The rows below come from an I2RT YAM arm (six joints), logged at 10 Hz.
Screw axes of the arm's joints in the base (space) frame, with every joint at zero. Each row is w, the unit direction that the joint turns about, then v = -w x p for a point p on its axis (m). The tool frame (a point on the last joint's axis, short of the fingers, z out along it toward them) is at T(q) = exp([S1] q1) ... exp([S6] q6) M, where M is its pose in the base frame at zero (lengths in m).
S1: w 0 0 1 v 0 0 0
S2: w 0 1 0 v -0.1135 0 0.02
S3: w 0 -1 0 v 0.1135 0 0.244
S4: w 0 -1 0 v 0.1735 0 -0.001
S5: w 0 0 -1 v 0 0.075 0
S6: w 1 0 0 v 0 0.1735 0
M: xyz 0.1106 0 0.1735 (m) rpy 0 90 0 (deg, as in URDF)
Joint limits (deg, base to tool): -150..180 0..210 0..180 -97..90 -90..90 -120..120
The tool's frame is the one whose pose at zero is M.
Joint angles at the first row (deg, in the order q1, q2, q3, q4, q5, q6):
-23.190 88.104 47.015 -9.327 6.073 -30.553
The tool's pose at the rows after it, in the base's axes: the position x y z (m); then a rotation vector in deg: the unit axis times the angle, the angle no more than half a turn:
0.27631 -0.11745 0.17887 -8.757 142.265 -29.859
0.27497 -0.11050 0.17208 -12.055 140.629 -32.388
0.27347 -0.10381 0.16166 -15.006 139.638 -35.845
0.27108 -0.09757 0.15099 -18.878 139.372 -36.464
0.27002 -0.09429 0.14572 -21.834 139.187 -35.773
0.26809 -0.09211 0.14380 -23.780 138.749 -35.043
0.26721 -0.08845 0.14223 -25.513 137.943 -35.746
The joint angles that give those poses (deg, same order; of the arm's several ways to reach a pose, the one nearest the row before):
-22.434 86.517 45.408 -7.615 5.021 -31.371
-21.141 86.200 42.757 -3.507 6.279 -33.418
-19.747 86.643 39.912 1.057 8.577 -35.514
-18.727 87.304 37.592 4.025 8.682 -37.695
-18.287 87.717 36.611 5.141 7.749 -39.255
-18.115 87.458 35.823 5.692 6.761 -40.303
-17.427 87.248 34.939 6.962 7.037 -41.278

